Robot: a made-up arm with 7 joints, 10 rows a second.
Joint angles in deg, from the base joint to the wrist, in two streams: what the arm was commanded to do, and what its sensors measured. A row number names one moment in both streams.
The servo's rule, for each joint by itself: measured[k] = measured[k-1] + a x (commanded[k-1-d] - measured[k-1]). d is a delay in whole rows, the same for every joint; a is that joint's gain. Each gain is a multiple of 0.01, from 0.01 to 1. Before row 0 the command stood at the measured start. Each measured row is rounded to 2 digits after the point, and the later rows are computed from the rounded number. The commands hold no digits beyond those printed.
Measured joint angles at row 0:
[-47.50, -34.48, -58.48, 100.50, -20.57, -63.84, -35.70]
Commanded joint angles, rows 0 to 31:
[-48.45, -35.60, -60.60, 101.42, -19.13, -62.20, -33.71]
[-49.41, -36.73, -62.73, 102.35, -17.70, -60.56, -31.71]
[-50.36, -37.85, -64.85, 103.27, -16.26, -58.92, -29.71]
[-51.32, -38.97, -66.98, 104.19, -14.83, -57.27, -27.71]
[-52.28, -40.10, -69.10, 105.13, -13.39, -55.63, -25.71]
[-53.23, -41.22, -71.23, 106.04, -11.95, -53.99, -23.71]
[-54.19, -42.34, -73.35, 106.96, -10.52, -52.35, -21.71]
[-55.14, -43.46, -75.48, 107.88, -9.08, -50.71, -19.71]
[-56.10, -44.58, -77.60, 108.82, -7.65, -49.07, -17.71]
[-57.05, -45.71, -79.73, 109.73, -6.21, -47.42, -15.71]
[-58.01, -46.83, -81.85, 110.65, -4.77, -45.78, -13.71]
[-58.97, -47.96, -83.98, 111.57, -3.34, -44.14, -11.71]
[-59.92, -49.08, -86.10, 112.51, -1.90, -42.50, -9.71]
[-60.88, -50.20, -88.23, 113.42, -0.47, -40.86, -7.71]
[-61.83, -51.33, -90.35, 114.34, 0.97, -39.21, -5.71]
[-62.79, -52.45, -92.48, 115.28, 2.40, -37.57, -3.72]
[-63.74, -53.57, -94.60, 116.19, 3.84, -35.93, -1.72]
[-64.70, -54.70, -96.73, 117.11, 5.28, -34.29, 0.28]
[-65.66, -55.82, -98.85, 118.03, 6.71, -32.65, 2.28]
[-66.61, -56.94, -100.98, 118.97, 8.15, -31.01, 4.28]
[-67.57, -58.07, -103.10, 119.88, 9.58, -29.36, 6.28]
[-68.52, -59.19, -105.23, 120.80, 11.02, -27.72, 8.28]
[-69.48, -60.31, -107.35, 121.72, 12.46, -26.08, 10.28]
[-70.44, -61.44, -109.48, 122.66, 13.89, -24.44, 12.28]
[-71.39, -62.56, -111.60, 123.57, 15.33, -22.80, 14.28]
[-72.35, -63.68, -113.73, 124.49, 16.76, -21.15, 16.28]
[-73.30, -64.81, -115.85, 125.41, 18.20, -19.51, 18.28]
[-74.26, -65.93, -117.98, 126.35, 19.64, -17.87, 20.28]
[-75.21, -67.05, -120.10, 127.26, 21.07, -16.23, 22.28]
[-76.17, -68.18, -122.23, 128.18, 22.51, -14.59, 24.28]
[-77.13, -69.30, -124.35, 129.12, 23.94, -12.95, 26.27]
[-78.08, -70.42, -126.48, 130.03, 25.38, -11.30, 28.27]
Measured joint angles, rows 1 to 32:
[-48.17, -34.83, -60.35, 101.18, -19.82, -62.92, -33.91]
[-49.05, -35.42, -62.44, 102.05, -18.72, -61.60, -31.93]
[-49.98, -36.17, -64.56, 102.95, -17.44, -60.10, -29.93]
[-50.93, -37.04, -66.69, 103.87, -16.08, -58.52, -27.93]
[-51.89, -37.99, -68.81, 104.80, -14.68, -56.90, -25.93]
[-52.84, -38.99, -70.94, 105.72, -13.26, -55.27, -23.93]
[-53.80, -40.03, -73.06, 106.64, -11.84, -53.63, -21.93]
[-54.75, -41.09, -75.19, 107.56, -10.40, -51.99, -19.93]
[-55.71, -42.17, -77.31, 108.49, -8.97, -50.35, -17.93]
[-56.66, -43.27, -79.44, 109.41, -7.53, -48.71, -15.93]
[-57.62, -44.37, -81.56, 110.33, -6.09, -47.07, -13.93]
[-58.58, -45.48, -83.69, 111.25, -4.66, -45.43, -11.93]
[-59.53, -46.60, -85.81, 112.18, -3.22, -43.79, -9.93]
[-60.49, -47.72, -87.94, 113.10, -1.79, -42.15, -7.93]
[-61.44, -48.84, -90.06, 114.02, -0.35, -40.50, -5.93]
[-62.40, -49.96, -92.19, 114.95, 1.08, -38.86, -3.94]
[-63.35, -51.08, -94.31, 115.87, 2.52, -37.22, -1.94]
[-64.31, -52.20, -96.44, 116.79, 3.96, -35.58, 0.06]
[-65.27, -53.32, -98.56, 117.71, 5.39, -33.94, 2.06]
[-66.22, -54.44, -100.69, 118.64, 6.83, -32.30, 4.06]
[-67.18, -55.57, -102.81, 119.56, 8.26, -30.65, 6.06]
[-68.13, -56.69, -104.94, 120.48, 9.70, -29.01, 8.06]
[-69.09, -57.81, -107.06, 121.40, 11.14, -27.37, 10.06]
[-70.05, -58.94, -109.19, 122.33, 12.57, -25.73, 12.06]
[-71.00, -60.06, -111.31, 123.25, 14.01, -24.09, 14.06]
[-71.96, -61.18, -113.44, 124.17, 15.44, -22.44, 16.06]
[-72.91, -62.31, -115.56, 125.09, 16.88, -20.80, 18.06]
[-73.87, -63.43, -117.69, 126.02, 18.32, -19.16, 20.06]
[-74.82, -64.55, -119.81, 126.94, 19.75, -17.52, 22.06]
[-75.78, -65.68, -121.94, 127.86, 21.19, -15.88, 24.06]
[-76.74, -66.80, -124.06, 128.79, 22.62, -14.24, 26.05]
[-77.69, -67.92, -126.19, 129.71, 24.06, -12.59, 28.05]
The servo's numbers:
d 0
a 0.71 0.31 0.88 0.74 0.52 0.56 0.90

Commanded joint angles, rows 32 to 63:
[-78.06, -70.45, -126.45, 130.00, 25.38, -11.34, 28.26]
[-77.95, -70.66, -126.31, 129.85, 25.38, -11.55, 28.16]
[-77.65, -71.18, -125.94, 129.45, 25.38, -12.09, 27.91]
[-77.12, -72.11, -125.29, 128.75, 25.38, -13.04, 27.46]
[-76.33, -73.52, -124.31, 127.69, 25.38, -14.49, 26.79]
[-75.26, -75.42, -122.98, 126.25, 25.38, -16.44, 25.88]
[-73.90, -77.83, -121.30, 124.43, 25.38, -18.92, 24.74]
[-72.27, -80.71, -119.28, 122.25, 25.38, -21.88, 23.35]
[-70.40, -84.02, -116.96, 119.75, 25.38, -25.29, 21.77]
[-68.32, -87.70, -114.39, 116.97, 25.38, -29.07, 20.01]
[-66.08, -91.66, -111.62, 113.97, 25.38, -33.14, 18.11]
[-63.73, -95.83, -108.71, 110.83, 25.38, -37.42, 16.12]
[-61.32, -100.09, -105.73, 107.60, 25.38, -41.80, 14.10]
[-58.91, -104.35, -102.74, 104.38, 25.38, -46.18, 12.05]
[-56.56, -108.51, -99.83, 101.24, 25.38, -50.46, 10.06]
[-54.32, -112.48, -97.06, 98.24, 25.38, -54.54, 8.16]
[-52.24, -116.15, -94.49, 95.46, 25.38, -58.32, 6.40]
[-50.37, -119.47, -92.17, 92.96, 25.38, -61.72, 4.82]
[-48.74, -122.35, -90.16, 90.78, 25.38, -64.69, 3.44]
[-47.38, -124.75, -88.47, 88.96, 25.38, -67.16, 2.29]
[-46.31, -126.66, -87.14, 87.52, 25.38, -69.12, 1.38]
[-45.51, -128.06, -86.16, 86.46, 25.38, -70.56, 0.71]
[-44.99, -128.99, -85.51, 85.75, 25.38, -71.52, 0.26]
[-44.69, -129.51, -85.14, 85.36, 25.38, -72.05, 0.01]
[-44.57, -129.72, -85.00, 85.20, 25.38, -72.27, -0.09]
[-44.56, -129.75, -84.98, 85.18, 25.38, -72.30, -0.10]
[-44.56, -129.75, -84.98, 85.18, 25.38, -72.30, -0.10]
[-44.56, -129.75, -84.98, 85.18, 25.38, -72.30, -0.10]
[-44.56, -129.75, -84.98, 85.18, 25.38, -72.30, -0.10]
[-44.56, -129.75, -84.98, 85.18, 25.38, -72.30, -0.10]
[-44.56, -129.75, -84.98, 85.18, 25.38, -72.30, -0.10]
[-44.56, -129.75, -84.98, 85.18, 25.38, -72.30, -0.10]
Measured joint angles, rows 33 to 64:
[-77.95, -68.70, -126.42, 129.92, 24.75, -11.89, 28.24]
[-77.95, -69.31, -126.32, 129.87, 25.08, -11.70, 28.17]
[-77.74, -69.89, -125.99, 129.56, 25.24, -11.92, 27.94]
[-77.30, -70.58, -125.37, 128.96, 25.31, -12.55, 27.51]
[-76.61, -71.49, -124.44, 128.02, 25.35, -13.64, 26.86]
[-75.65, -72.71, -123.16, 126.71, 25.37, -15.21, 25.98]
[-74.41, -74.30, -121.52, 125.02, 25.38, -17.29, 24.86]
[-72.89, -76.29, -119.55, 122.97, 25.38, -19.86, 23.50]
[-71.12, -78.69, -117.27, 120.59, 25.38, -22.90, 21.94]
[-69.13, -81.48, -114.74, 117.91, 25.38, -26.36, 20.20]
[-66.96, -84.64, -111.99, 114.99, 25.38, -30.16, 18.32]
[-64.67, -88.11, -109.10, 111.91, 25.38, -34.23, 16.34]
[-62.29, -91.82, -106.13, 108.72, 25.38, -38.47, 14.32]
[-59.89, -95.70, -103.15, 105.51, 25.38, -42.79, 12.28]
[-57.53, -99.67, -100.23, 102.35, 25.38, -47.09, 10.28]
[-55.25, -103.64, -97.44, 99.31, 25.38, -51.26, 8.37]
[-53.11, -107.52, -94.84, 96.46, 25.38, -55.21, 6.60]
[-51.16, -111.22, -92.49, 93.87, 25.38, -58.86, 5.00]
[-49.44, -114.67, -90.44, 91.58, 25.38, -62.12, 3.60]
[-47.98, -117.79, -88.71, 89.64, 25.38, -64.94, 2.42]
[-46.79, -120.54, -87.33, 88.07, 25.38, -67.28, 1.48]
[-45.88, -122.87, -86.30, 86.88, 25.38, -69.12, 0.79]
[-45.25, -124.77, -85.60, 86.04, 25.38, -70.46, 0.31]
[-44.85, -126.24, -85.20, 85.54, 25.38, -71.35, 0.04]
[-44.65, -127.32, -85.02, 85.29, 25.38, -71.87, -0.08]
[-44.59, -128.07, -84.98, 85.21, 25.38, -72.11, -0.10]
[-44.57, -128.59, -84.98, 85.19, 25.38, -72.22, -0.10]
[-44.56, -128.95, -84.98, 85.18, 25.38, -72.26, -0.10]
[-44.56, -129.20, -84.98, 85.18, 25.38, -72.28, -0.10]
[-44.56, -129.37, -84.98, 85.18, 25.38, -72.29, -0.10]
[-44.56, -129.49, -84.98, 85.18, 25.38, -72.30, -0.10]
[-44.56, -129.57, -84.98, 85.18, 25.38, -72.30, -0.10]

